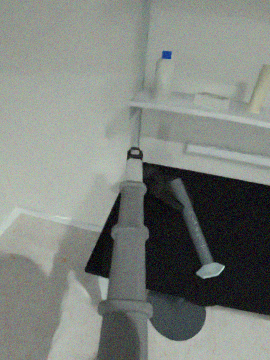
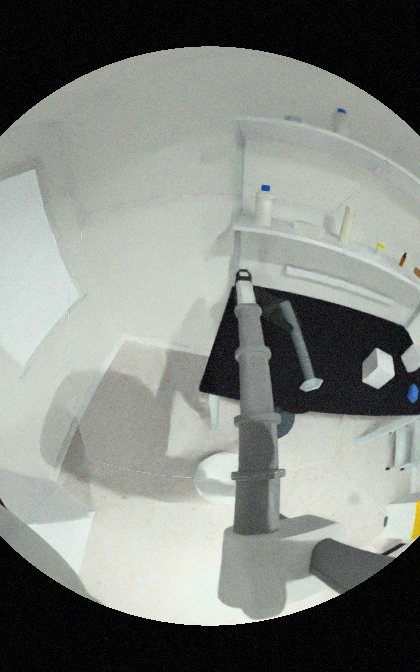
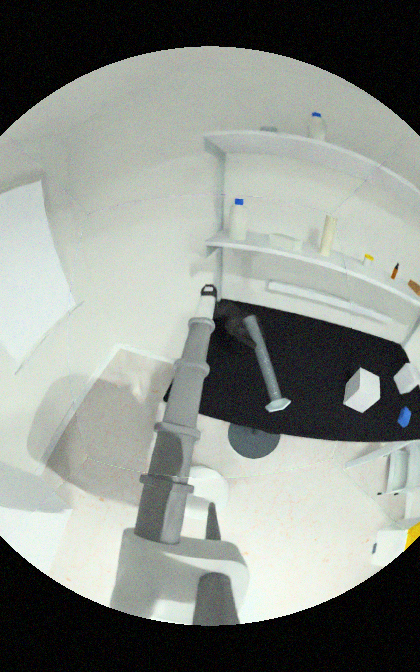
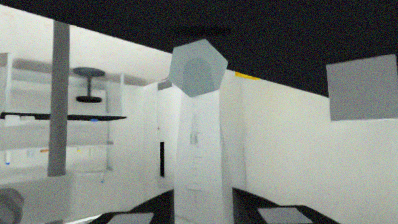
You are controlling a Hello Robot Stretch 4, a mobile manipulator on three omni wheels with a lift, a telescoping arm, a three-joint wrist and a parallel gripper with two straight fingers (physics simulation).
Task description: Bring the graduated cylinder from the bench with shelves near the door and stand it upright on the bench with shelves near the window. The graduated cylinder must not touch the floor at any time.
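Places are measured from the robot's base along level axes (x ahead, y left, z up), in centimetres.
Where they show: gripper, between the fingertips: (image 1: 188, 206) (image 4: 203, 206).
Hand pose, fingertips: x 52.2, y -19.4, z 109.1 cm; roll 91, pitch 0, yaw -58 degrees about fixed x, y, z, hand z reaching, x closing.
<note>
After its pixels a point has its place.
The graduated cylinder (image 1: 197, 230) @[y -22.4, x 46.1, z 104.5 cm] (image 2: 301, 350) (image 3: 266, 367) (image 4: 200, 150) @[y -18.9, x 52.8, z 105.1 cm] is a long, clear grey tube with a hexagonal foot. My gripper (image 1: 178, 199) (image 2: 289, 322) (image 3: 250, 340) (image 4: 203, 206) @[y -19.4, x 52.2, z 109.1 cm] is shut on it near its upper end; the dark fingers blend into the black behind them. The foot points down and away from the fingers. The cylinder is over the black top of a bench with shelves (image 1: 240, 250) @[y -46.4, x 48.7, z 88.6 cm] (image 2: 340, 350) (image 3: 315, 370) (image 4: 280, 40) @[y -41.1, x 43.5, z 88.7 cm]. I cannot tell whether the foot touches the top. No door or window shows clearly beside this bench.
White boxes (image 2: 378, 368) (image 3: 362, 390) and a blue object (image 2: 413, 393) (image 3: 404, 417) stand on the bench to the right. A wall shelf (image 1: 190, 109) @[y -19.5, x 77.9, z 134.2 cm] with a blue-capped bottle (image 1: 164, 77) @[y -9.4, x 87.0, z 143.2 cm] runs above. A dark round stool (image 1: 179, 317) @[y -40.6, x 45.4, z 0.2 cm] (image 3: 253, 444) is at the front edge. A wall is at left.
</note>
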